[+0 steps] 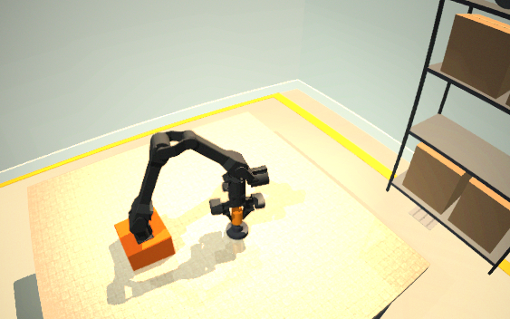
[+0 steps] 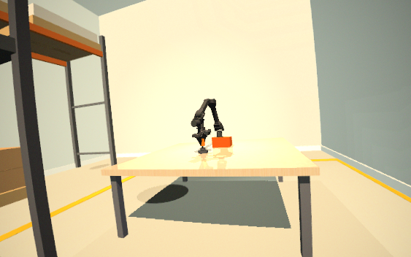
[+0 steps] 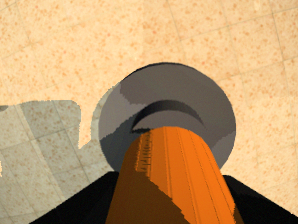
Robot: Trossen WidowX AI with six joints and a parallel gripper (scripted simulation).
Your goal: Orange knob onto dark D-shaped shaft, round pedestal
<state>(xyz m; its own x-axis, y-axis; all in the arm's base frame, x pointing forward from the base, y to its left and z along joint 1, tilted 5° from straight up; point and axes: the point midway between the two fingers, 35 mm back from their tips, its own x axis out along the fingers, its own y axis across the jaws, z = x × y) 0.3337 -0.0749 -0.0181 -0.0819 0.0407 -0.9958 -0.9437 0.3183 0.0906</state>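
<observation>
Now: gripper tip 20 mm below the orange knob. The rest, counted from my gripper tip: pedestal 40 mm below.
</observation>
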